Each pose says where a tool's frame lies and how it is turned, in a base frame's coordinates. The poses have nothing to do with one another.
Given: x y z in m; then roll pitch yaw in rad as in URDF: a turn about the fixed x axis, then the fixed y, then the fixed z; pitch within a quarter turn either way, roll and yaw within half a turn.
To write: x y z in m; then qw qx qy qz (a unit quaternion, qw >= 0). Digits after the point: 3 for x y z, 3 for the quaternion.
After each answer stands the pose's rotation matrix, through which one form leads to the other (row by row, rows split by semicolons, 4 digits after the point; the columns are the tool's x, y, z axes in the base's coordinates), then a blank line. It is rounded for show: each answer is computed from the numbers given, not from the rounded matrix.
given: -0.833, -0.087, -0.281, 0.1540, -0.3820, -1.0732
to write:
-0.833, -0.087, -0.281, 0.849, -0.032, -0.201, -0.488
0.4429 0.8410 -0.3106; -0.8154 0.5219 0.2505; 0.3728 0.1423 0.9169

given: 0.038, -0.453, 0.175, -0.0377, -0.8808, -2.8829
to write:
0.038, -0.453, 0.175, 0.109, -0.425, -0.038, -0.898
-0.6154 0.2275 0.7547; -0.1628 -0.9735 0.1607; 0.7712 -0.0240 0.6361

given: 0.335, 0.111, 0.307, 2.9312, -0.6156, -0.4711
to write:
0.335, 0.111, 0.307, 0.168, 0.914, -0.252, 0.270
0.7275 -0.5513 0.4084; -0.3705 -0.8167 -0.4424; 0.5774 0.1705 -0.7984

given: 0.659, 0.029, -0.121, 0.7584, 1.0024, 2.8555
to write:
0.659, 0.029, -0.121, 0.292, -0.396, 0.385, 0.781
-0.5164 -0.7609 -0.3928; 0.1519 -0.5329 0.8325; -0.8428 0.3702 0.3908

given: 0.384, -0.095, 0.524, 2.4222, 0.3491, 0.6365
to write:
0.384, -0.095, 0.524, 0.380, 0.856, 0.346, -0.046
0.7557 0.6284 0.1847; 0.5585 -0.4709 -0.6828; -0.3421 0.6192 -0.7068

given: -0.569, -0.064, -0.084, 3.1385, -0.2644, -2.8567
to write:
-0.569, -0.064, -0.084, 0.131, 0.141, -0.981, 0.017
-0.9263 -0.2803 -0.2517; -0.2713 0.9599 -0.0705; 0.2613 0.0030 -0.9652

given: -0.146, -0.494, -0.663, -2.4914, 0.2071, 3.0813
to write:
-0.146, -0.494, -0.663, 0.088, 0.061, 0.941, -0.320
-0.9769 0.1722 0.1269; 0.0590 0.7870 -0.6141; -0.2056 -0.5924 -0.7790

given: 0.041, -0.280, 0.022, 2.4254, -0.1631, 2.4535
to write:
0.041, -0.280, 0.022, 0.046, 0.342, 0.869, 0.355
-0.7622 0.5614 0.3223; 0.6266 0.5150 0.5849; 0.1624 0.6478 -0.7443

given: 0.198, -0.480, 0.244, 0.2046, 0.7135, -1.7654
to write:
0.198, -0.480, 0.244, 0.564, 0.329, 0.147, -0.743
-0.1462 0.9349 -0.3233; -0.7418 -0.3198 -0.5894; -0.6545 0.1536 0.7403

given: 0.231, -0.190, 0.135, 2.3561, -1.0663, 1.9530
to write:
0.231, -0.190, 0.135, 0.204, -0.607, -0.550, -0.536
-0.1803 0.8869 0.4253; 0.4485 -0.3107 0.8380; 0.8754 0.3418 -0.3418

